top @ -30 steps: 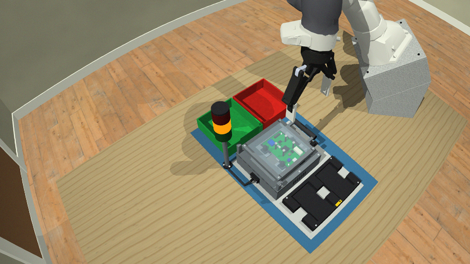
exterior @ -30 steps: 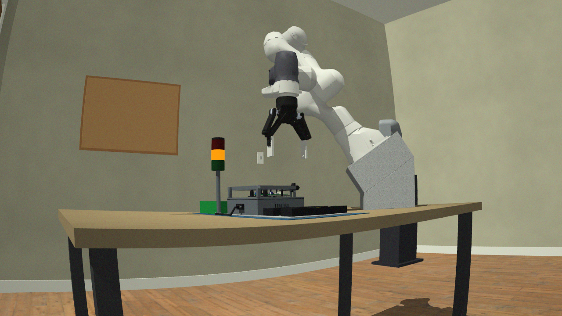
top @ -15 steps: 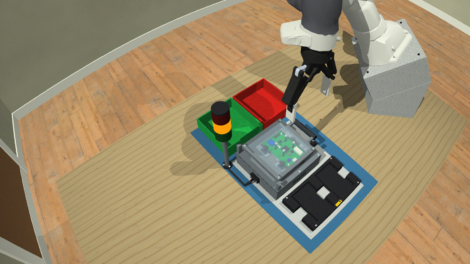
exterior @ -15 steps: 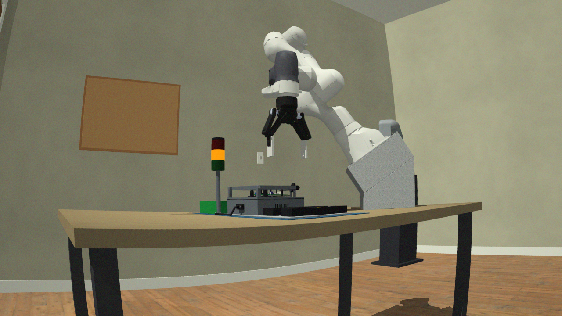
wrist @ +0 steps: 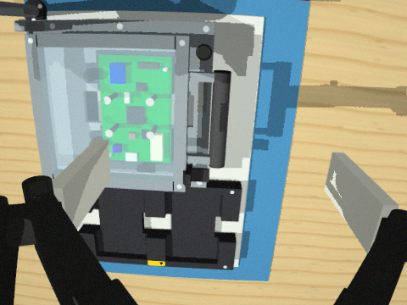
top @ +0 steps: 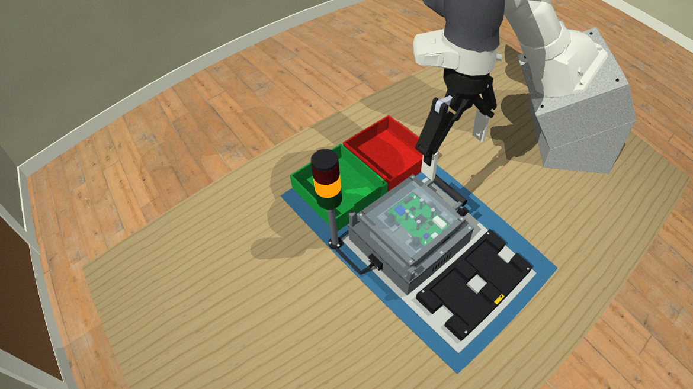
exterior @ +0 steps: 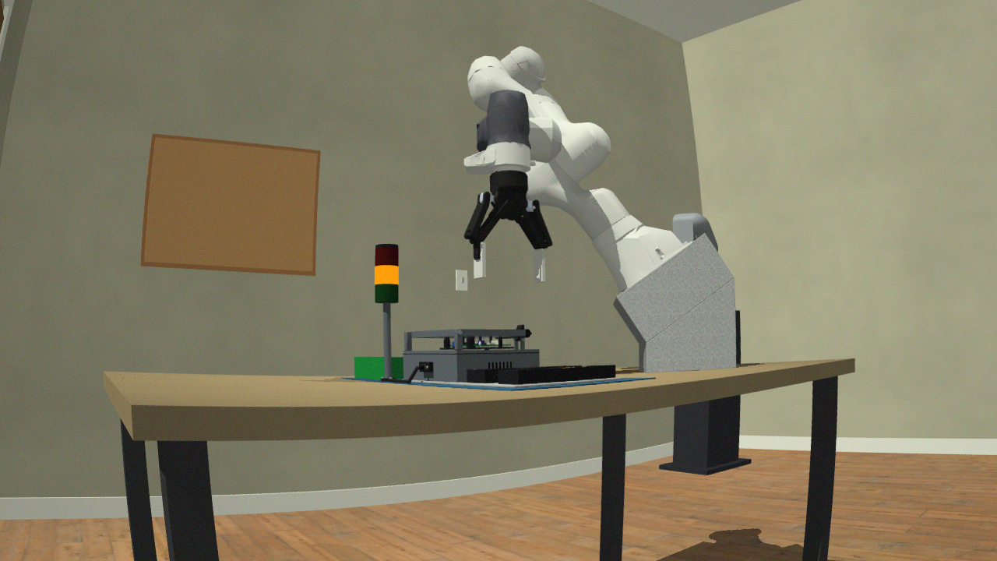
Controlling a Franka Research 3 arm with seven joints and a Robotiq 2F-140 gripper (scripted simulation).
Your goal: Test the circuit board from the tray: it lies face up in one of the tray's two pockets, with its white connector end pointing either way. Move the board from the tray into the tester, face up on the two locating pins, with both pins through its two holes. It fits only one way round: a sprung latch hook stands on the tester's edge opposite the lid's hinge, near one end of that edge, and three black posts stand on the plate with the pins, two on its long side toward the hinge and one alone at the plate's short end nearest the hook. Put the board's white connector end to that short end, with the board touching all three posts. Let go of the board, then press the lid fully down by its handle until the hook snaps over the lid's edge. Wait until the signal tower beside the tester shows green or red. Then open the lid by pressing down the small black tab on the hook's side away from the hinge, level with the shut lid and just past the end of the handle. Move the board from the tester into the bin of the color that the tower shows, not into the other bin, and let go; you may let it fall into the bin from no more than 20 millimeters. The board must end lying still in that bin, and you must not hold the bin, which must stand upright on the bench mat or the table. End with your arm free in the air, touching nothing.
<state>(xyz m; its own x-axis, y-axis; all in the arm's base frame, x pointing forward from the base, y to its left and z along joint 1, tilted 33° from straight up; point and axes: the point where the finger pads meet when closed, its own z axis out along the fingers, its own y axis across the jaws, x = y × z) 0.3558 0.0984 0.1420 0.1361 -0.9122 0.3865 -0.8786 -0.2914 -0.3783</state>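
Now: the latch hook 110 mm below my hand, 60 mm to the left of it and 10 mm ahead of it. The rest, counted from my hand: clear lid 110 mm below, 80 mm ahead, 10 mm to the left; then green circuit board 130 mm below, 80 mm ahead, 10 mm to the left; then tester plate 140 mm below, 90 mm ahead, 20 mm to the left.
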